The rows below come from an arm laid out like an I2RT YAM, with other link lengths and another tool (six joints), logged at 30 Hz.
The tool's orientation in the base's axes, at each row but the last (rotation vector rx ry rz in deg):
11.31 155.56 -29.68
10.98 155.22 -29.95
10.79 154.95 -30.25
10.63 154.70 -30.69
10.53 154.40 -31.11
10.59 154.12 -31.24
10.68 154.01 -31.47
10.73 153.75 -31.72
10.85 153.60 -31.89
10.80 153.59 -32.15
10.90 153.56 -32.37
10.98 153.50 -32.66
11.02 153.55 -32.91
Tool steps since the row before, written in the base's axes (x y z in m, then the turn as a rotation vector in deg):
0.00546 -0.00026 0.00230 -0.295 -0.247 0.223
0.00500 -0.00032 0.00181 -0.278 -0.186 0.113
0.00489 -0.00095 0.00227 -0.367 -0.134 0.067
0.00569 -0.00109 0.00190 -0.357 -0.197 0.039
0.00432 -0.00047 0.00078 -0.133 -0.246 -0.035
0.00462 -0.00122 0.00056 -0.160 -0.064 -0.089
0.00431 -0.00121 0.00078 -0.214 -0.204 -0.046
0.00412 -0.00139 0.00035 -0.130 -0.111 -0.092
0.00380 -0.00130 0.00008 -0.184 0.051 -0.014
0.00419 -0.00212 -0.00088 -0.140 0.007 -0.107
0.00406 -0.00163 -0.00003 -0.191 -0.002 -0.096
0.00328 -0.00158 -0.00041 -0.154 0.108 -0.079
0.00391 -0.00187 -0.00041 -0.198 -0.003 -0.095
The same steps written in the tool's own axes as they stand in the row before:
-0.00593 0.00011 -0.00009 0.171 -0.361 -0.196
-0.00532 0.00011 0.00024 0.201 -0.265 -0.119
-0.00543 -0.00066 0.00007 0.304 -0.219 -0.130
-0.00603 -0.00052 0.00074 0.302 -0.265 -0.078
-0.00430 0.00016 0.00101 0.123 -0.240 0.082
-0.00452 -0.00038 0.00161 0.179 -0.060 0.046
-0.00432 -0.00050 0.00132 0.204 -0.214 0.047
-0.00398 -0.00054 0.00171 0.150 -0.096 0.077
-0.00357 -0.00042 0.00180 0.176 0.013 -0.074
-0.00358 -0.00075 0.00308 0.171 0.016 0.038
-0.00378 -0.00062 0.00212 0.213 -0.007 0.015
-0.00291 -0.00059 0.00214 0.178 0.094 -0.032
-0.00350 -0.00072 0.00248 0.219 -0.010 0.012

